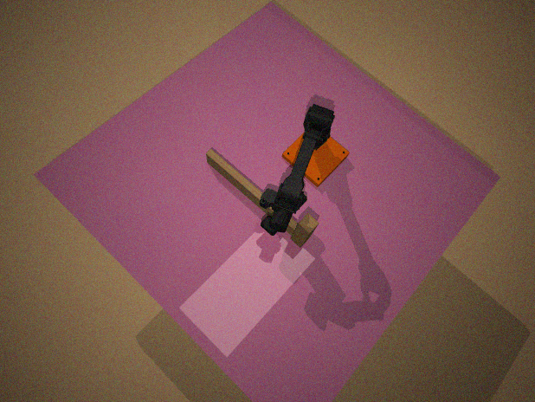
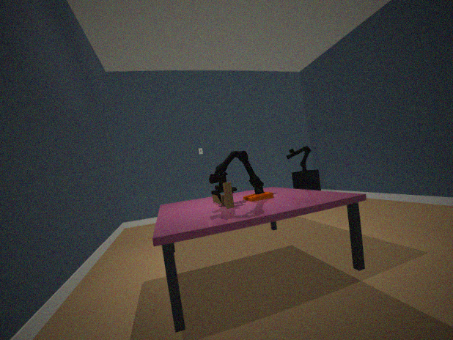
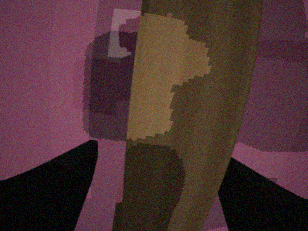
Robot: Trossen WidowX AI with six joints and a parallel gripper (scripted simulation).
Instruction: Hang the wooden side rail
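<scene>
Now: gripper tip 9 cm to the right of the headboard post, 5 cm below it and 1 cm past it.
</scene>
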